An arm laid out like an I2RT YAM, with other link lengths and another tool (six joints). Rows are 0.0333 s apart.
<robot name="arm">
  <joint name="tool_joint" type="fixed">
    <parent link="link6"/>
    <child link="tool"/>
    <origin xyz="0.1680 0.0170 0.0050" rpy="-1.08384 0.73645 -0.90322"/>
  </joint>
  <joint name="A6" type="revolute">
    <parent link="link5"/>
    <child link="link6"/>
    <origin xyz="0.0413 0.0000 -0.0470"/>
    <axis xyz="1 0 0"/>
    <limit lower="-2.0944" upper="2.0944"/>
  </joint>
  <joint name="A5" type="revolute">
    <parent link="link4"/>
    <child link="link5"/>
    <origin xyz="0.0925 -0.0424 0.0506"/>
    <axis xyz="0 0 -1"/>
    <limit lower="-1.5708" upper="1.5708"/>
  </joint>
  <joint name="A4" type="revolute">
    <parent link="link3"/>
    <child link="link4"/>
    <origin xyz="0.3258 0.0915 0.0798"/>
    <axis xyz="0 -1 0"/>
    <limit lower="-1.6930" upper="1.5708"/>
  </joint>
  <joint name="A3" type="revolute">
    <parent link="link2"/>
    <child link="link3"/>
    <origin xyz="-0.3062 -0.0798 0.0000"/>
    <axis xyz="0 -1 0"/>
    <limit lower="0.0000" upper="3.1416"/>
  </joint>
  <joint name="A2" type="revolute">
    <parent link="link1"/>
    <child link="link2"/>
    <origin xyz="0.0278 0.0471 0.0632"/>
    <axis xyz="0 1 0"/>
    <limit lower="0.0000" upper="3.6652"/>
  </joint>
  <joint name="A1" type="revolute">
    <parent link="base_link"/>
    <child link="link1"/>
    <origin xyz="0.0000 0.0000 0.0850"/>
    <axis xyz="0 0 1"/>
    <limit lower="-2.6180" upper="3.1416"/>
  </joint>
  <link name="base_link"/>
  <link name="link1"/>
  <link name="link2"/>
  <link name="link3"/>
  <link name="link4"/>
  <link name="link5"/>
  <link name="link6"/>
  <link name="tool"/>
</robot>
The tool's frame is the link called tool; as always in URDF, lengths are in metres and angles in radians.
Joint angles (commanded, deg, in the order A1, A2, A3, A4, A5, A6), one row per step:
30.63 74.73 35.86 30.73 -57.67 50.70
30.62 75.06 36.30 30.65 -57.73 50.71
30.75 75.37 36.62 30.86 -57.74 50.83
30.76 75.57 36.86 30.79 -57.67 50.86
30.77 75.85 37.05 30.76 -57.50 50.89
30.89 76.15 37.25 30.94 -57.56 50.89
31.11 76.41 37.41 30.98 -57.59 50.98
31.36 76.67 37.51 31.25 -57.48 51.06
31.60 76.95 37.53 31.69 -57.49 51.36
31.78 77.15 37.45 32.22 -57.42 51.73
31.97 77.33 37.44 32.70 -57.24 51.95
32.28 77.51 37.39 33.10 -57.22 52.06
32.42 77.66 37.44 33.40 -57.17 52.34
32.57 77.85 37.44 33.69 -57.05 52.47
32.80 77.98 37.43 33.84 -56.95 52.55
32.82 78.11 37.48 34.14 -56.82 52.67
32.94 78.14 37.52 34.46 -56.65 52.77
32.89 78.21 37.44 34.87 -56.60 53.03
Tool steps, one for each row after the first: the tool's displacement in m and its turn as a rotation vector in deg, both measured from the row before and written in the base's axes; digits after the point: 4 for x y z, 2 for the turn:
0.0016 0.0010 0.0012 0.02 -0.01 0.05
0.0005 0.0015 0.0013 0.12 -0.07 0.13
0.0012 0.0006 0.0003 -0.02 0.05 -0.06
0.0016 0.0007 -0.0006 -0.08 0.12 -0.16
0.0001 0.0013 0.0002 0.05 -0.06 0.18
-0.0007 0.0017 -0.0004 -0.03 0.14 0.24
-0.0005 0.0018 -0.0002 0.05 -0.02 0.14
-0.0010 0.0016 -0.0004 0.10 0.15 0.23
-0.0006 0.0011 -0.0004 0.13 0.15 0.08
-0.0002 0.0012 0.0002 0.14 -0.04 0.00
-0.0018 0.0018 -0.0004 0.09 -0.04 0.28
-0.0003 0.0010 0.0004 0.10 0.11 0.07
-0.0002 0.0010 -0.0005 0.04 0.04 0.02
-0.0010 0.0013 -0.0006 0.00 0.07 0.13
0.0008 0.0004 0.0005 0.11 -0.07 -0.12
-0.0001 0.0007 0.0012 0.16 -0.19 -0.06
0.0006 -0.0003 0.0002 0.14 0.04 -0.11

